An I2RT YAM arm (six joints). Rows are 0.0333 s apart.
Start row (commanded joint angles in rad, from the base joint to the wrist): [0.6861, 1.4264, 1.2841, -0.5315, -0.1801, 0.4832]
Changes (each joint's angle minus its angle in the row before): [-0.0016, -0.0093, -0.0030, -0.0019, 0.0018, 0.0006]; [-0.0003, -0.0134, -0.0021, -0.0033, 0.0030, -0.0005]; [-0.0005, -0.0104, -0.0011, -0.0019, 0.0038, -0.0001]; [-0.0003, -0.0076, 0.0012, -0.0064, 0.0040, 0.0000]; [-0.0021, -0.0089, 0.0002, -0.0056, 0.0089, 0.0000]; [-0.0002, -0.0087, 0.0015, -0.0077, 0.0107, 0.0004]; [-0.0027, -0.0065, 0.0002, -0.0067, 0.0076, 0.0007]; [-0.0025, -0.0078, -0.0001, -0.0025, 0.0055, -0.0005]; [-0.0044, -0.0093, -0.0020, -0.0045, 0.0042, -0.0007]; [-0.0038, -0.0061, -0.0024, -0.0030, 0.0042, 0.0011]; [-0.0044, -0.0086, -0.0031, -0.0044, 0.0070, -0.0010]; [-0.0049, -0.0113, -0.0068, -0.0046, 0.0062, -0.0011]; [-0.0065, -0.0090, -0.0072, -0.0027, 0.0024, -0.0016]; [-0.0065, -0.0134, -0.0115, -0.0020, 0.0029, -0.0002]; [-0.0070, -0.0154, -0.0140, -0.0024, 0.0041, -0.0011]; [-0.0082, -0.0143, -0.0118, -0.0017, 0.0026, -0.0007]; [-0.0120, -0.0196, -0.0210, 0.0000, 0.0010, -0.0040]
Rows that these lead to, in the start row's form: [0.6845, 1.4171, 1.2811, -0.5334, -0.1783, 0.4838]; [0.6842, 1.4037, 1.2790, -0.5367, -0.1753, 0.4833]; [0.6837, 1.3933, 1.2779, -0.5386, -0.1715, 0.4832]; [0.6834, 1.3857, 1.2791, -0.5450, -0.1675, 0.4832]; [0.6813, 1.3768, 1.2793, -0.5506, -0.1586, 0.4832]; [0.6811, 1.3681, 1.2808, -0.5583, -0.1479, 0.4836]; [0.6784, 1.3616, 1.2810, -0.5650, -0.1403, 0.4843]; [0.6759, 1.3538, 1.2809, -0.5675, -0.1348, 0.4838]; [0.6715, 1.3445, 1.2789, -0.5720, -0.1306, 0.4831]; [0.6677, 1.3384, 1.2765, -0.5750, -0.1264, 0.4842]; [0.6633, 1.3298, 1.2734, -0.5794, -0.1194, 0.4832]; [0.6584, 1.3185, 1.2666, -0.5840, -0.1132, 0.4821]; [0.6519, 1.3095, 1.2594, -0.5867, -0.1108, 0.4805]; [0.6454, 1.2961, 1.2479, -0.5887, -0.1079, 0.4803]; [0.6384, 1.2807, 1.2339, -0.5911, -0.1038, 0.4792]; [0.6302, 1.2664, 1.2221, -0.5928, -0.1012, 0.4785]; [0.6182, 1.2468, 1.2011, -0.5928, -0.1002, 0.4745]
